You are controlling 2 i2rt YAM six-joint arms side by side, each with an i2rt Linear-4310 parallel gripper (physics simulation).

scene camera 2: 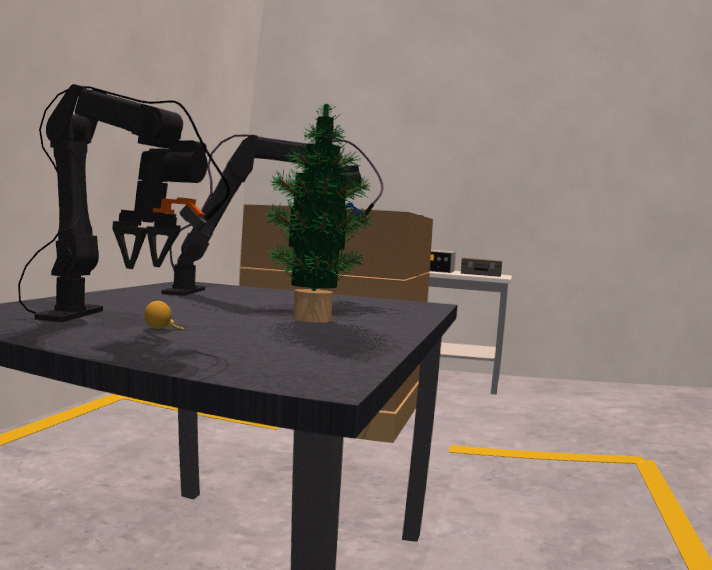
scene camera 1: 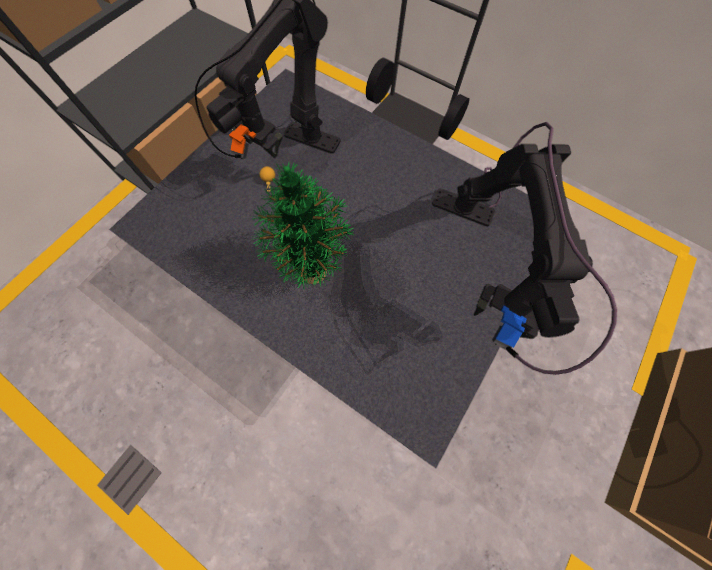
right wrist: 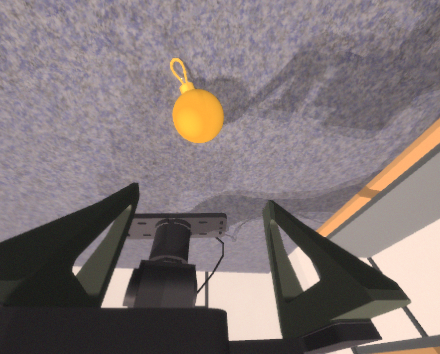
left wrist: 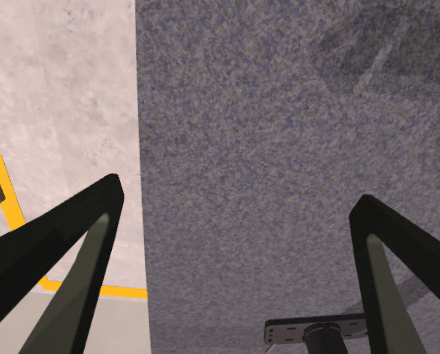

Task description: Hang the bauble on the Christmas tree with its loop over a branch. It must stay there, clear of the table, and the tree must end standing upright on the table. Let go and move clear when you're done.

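Seen in the pictures: left gripper, between the fingertips: (scene camera 1: 492, 324) (left wrist: 240, 195); right gripper, between the fingertips: (scene camera 2: 143, 267) (scene camera 1: 263, 149) (right wrist: 206, 198); left arm's base, origin of its link: (scene camera 2: 184, 291) (scene camera 1: 462, 207) (left wrist: 318, 326); right arm's base, origin of its link: (scene camera 2: 70, 314) (scene camera 1: 312, 138) (right wrist: 174, 224).
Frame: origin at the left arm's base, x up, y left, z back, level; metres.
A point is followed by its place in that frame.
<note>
The orange-yellow bauble (scene camera 1: 267, 173) @[x 0.046, y -0.627, z -0.179 m] (scene camera 2: 157, 314) @[x 0.030, y -0.661, z -0.179 m] (right wrist: 198, 116) @[x 0.049, y -0.638, z -0.180 m] lies on the table, its thin loop lying out to one side. The green Christmas tree (scene camera 1: 304, 228) @[x 0.348, y -0.306, z -0.453 m] (scene camera 2: 320, 201) @[x 0.246, y -0.399, z -0.422 m] stands upright on its wooden base, close to the bauble in scene camera 1. My right gripper (scene camera 2: 144, 266) @[x 0.108, y -0.646, z -0.142 m] (right wrist: 206, 198) @[x 0.108, y -0.646, z -0.142 m] is open and empty, pointing down above the table near the bauble; in the right wrist view the bauble lies beyond the fingertips. My left gripper (left wrist: 240, 195) @[x 0.150, y 0.154, z -0.405 m] is open and empty, above the table's edge at the right of scene camera 1, far from tree and bauble.
The dark table (scene camera 1: 409, 380) @[x 0.000, y 0.035, z -0.590 m] (scene camera 2: 237, 374) @[x 0.000, y -0.913, z -0.393 m] carries both arms' bases. A shelf unit with boxes stands beyond its upper left edge in scene camera 1, and a hand truck stands behind. A large brown box (scene camera 1: 676, 451) is at the lower right.
</note>
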